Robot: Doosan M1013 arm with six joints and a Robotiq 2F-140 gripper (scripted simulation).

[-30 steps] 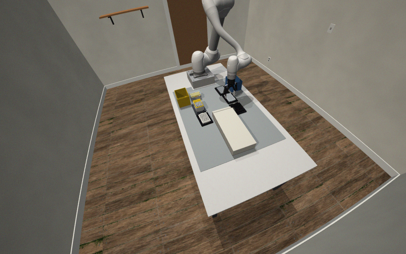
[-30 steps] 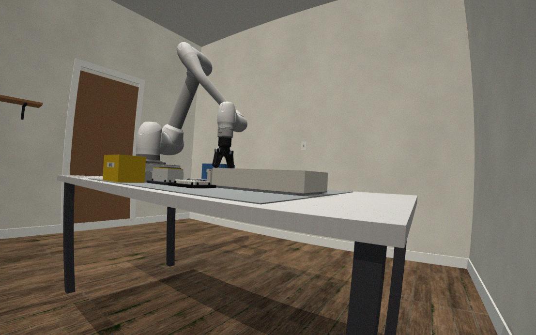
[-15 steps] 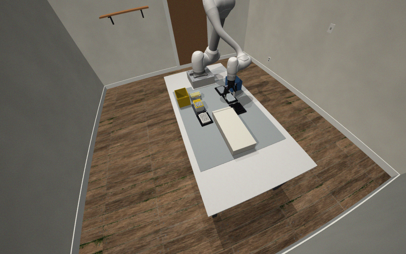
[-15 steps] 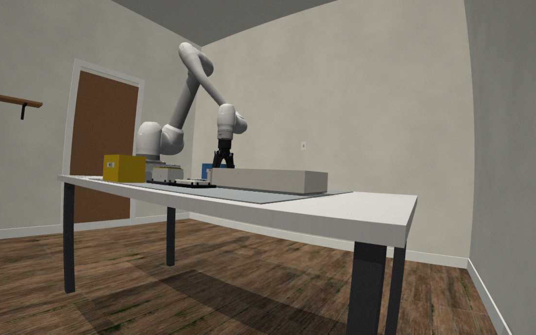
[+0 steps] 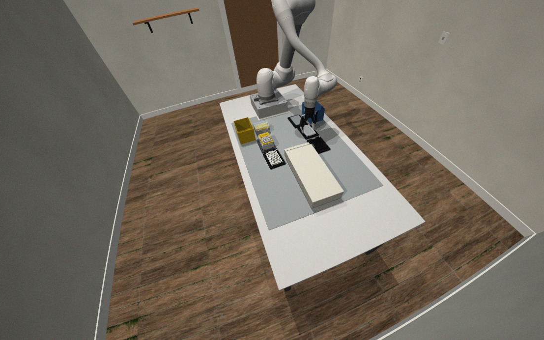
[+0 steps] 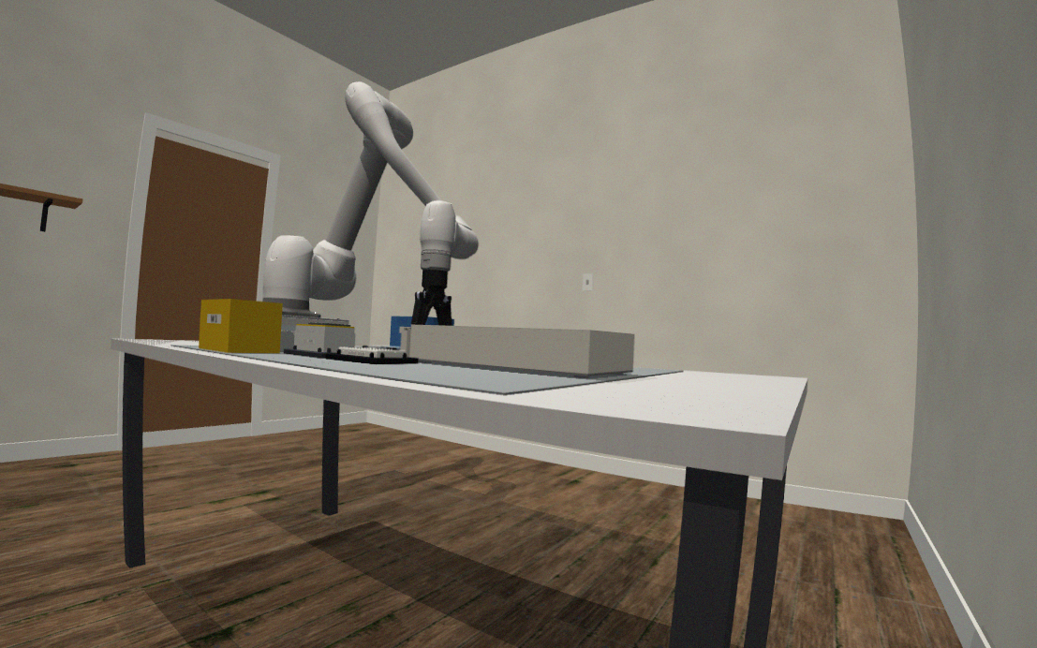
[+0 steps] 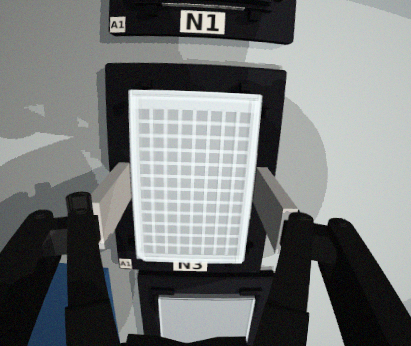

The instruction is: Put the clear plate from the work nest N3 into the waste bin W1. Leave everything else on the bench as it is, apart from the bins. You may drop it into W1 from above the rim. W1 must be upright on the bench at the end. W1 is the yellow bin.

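Right now my hand is 20 mm above the clear plate. The rest, counted from my hand: white plate: 360 mm to the right, 200 mm ahead, 20 mm below; then yellow tip rack: 380 mm to the right, 20 mm ahead, 20 mm above; then blue bin: 190 mm behind, 130 mm to the left.
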